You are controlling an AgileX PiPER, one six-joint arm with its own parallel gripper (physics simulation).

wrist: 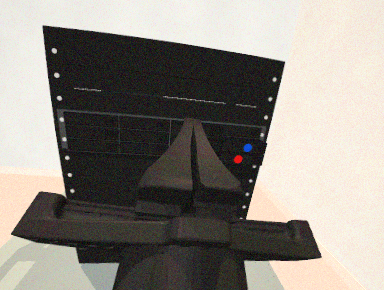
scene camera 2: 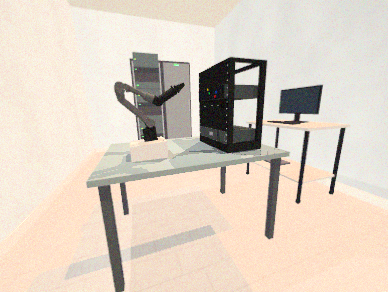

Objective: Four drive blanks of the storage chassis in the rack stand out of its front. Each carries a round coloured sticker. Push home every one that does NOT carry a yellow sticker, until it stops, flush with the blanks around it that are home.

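The storage chassis (wrist: 90, 131) is a dark, wide unit with a grey edge in the black rack (scene camera 2: 263, 105) (wrist: 165, 65). At its right in the wrist view, a blue sticker (scene camera 2: 216, 92) (wrist: 248, 148) and a red sticker (scene camera 2: 215, 96) (wrist: 238, 159) show on dark blanks that jut past the rack's edge. A yellow sticker (scene camera 2: 208, 90) and a green sticker (scene camera 2: 209, 93) show in the scene view; in the wrist view they do not show, where the fingers cover part of the chassis. My gripper (scene camera 2: 183, 85) (wrist: 190, 127) is shut and empty, in front of the rack, apart from it.
The rack stands on the table (scene camera 2: 115, 172), facing the arm's white base block (scene camera 2: 149, 151). A grey cabinet (scene camera 2: 176, 105) stands behind. A side desk (scene camera 2: 320, 126) with a monitor (scene camera 2: 301, 100) stands to the right.
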